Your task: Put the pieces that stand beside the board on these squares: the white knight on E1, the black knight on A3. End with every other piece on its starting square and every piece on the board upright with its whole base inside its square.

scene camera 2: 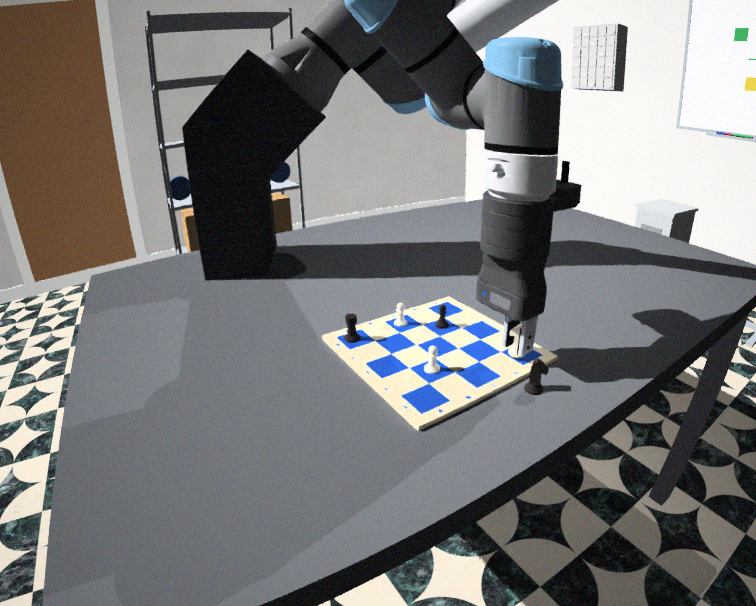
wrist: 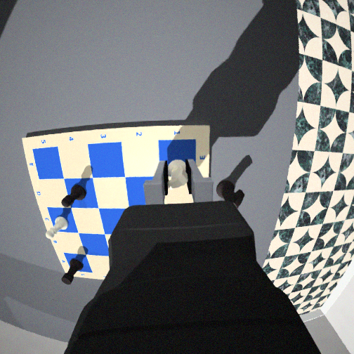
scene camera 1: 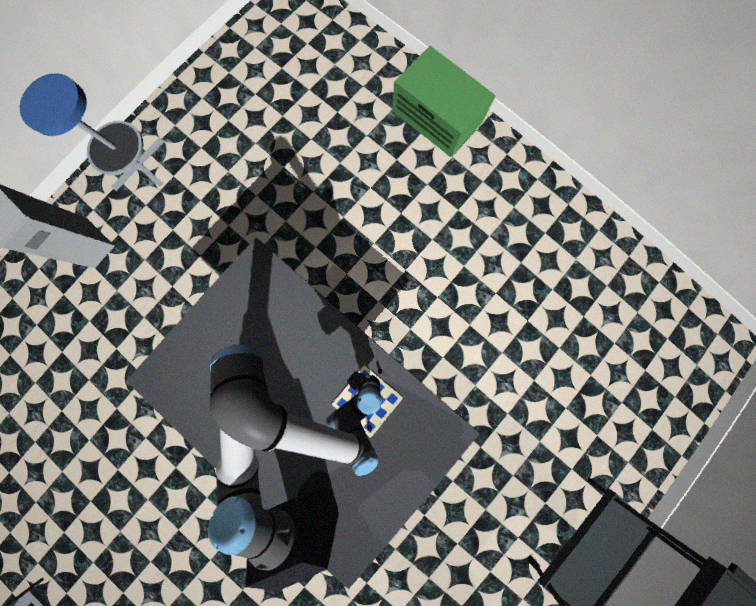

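Pixels of known places: gripper, fingertip midpoint: (scene camera 2: 517,348); arm's base, link origin: (scene camera 2: 291,86) (scene camera 1: 273,538).
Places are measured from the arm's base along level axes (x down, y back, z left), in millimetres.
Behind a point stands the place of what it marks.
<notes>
My gripper (scene camera 2: 518,340) @(y -503, x 328, z 124 mm) (wrist: 176,170) is shut on the white knight (scene camera 2: 517,355) @(y -513, x 331, z 117 mm) (wrist: 177,171) and holds it upright at E1, the blue corner square (scene camera 2: 530,359) @(y -519, x 339, z 134 mm) (wrist: 177,148) of the board (scene camera 2: 418,426) @(y -556, x 340, z -46 mm) (wrist: 203,134). Its base shows low over that square in scene camera 2; whether it touches the board, or lies fully inside the square, I cannot tell. The black knight (scene camera 2: 535,378) @(y -565, x 327, z 99 mm) (wrist: 227,190) stands upright on the table beside the board's rank 1 edge. The square A3 (scene camera 2: 386,366) @(y -446, x 339, z -28 mm) is bare. In scene camera 1 the arm hides the fingers and part of the board (scene camera 1: 383,419) @(y -432, x 339, z -54 mm).
A black rook (scene camera 2: 352,329) @(y -371, x 323, z -39 mm) (wrist: 75,267) stands on A5, a white pawn (scene camera 2: 400,314) @(y -362, x 323, z 35 mm) (wrist: 60,224) on C5, a black pawn (scene camera 2: 442,316) @(y -394, x 323, z 82 mm) (wrist: 77,192) on D4 and another white pawn (scene camera 2: 432,361) @(y -480, x 325, z 15 mm) on B2. The table edge (scene camera 2: 441,531) @(y -661, x 364, z -81 mm) lies beyond the black knight.
</notes>
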